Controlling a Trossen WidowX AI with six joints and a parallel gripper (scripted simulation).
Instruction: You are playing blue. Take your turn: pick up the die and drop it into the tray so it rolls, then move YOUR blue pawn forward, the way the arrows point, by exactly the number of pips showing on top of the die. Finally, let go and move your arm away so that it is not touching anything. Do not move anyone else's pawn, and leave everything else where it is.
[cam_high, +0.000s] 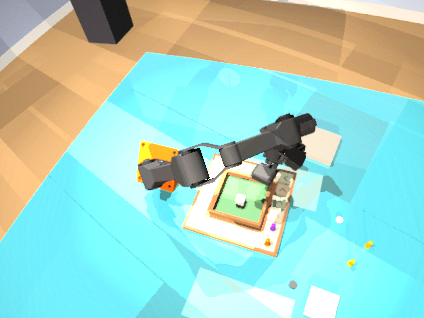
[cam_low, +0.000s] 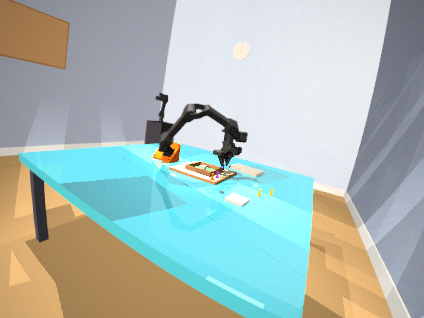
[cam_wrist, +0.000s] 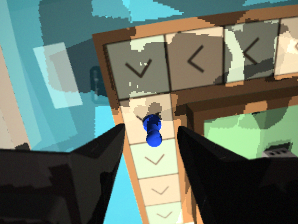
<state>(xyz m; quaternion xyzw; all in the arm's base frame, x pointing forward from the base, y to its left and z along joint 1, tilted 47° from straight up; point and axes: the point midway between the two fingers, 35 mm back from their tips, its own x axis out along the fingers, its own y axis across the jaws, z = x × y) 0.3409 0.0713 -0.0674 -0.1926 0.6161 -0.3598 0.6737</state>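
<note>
My gripper tip is now 10 mm above the blue pawn. Round my gripper tip: green tray 70 mm behind, 110 mm to the right, 30 mm below; then purple pawn 40 mm ahead, 180 mm to the right, 10 mm below; then white die 70 mm behind, 120 mm to the right, 10 mm below.
</note>
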